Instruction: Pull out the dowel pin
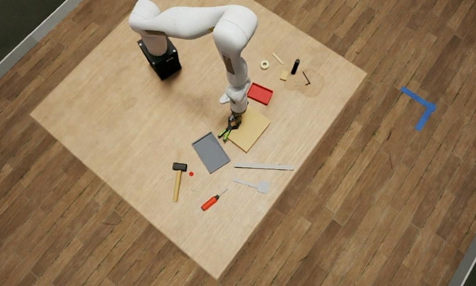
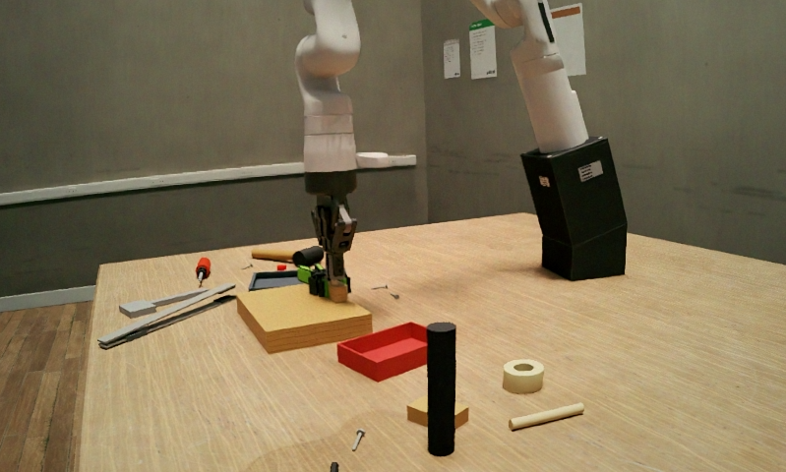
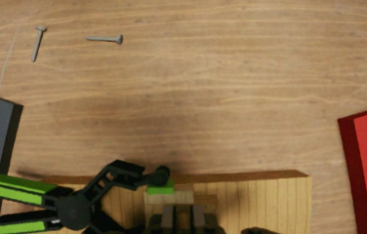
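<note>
The dowel pin is 2 cm below my hand. Round my hand: wooden block (4 cm below); then tan bench board (6 cm ahead, 1 cm to the right, 6 cm below); then red tray (18 cm to the left, 8 cm below).
</note>
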